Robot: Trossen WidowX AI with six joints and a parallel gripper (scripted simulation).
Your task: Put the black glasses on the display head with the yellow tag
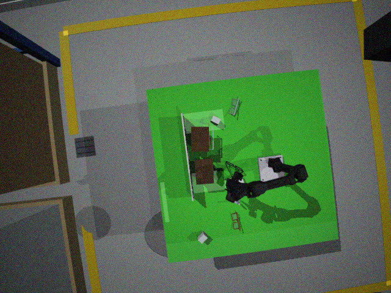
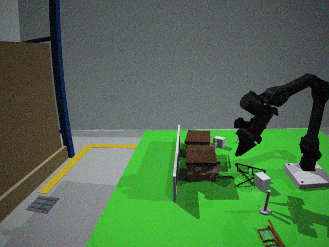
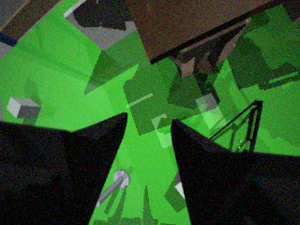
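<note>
My gripper tip is now 110 mm past the post, 140 mm to the right of it and 120 mm above it. The rest, counted from my gripper tip: white panel (260 mm ahead, 180 mm to the right, 90 mm below).
</note>
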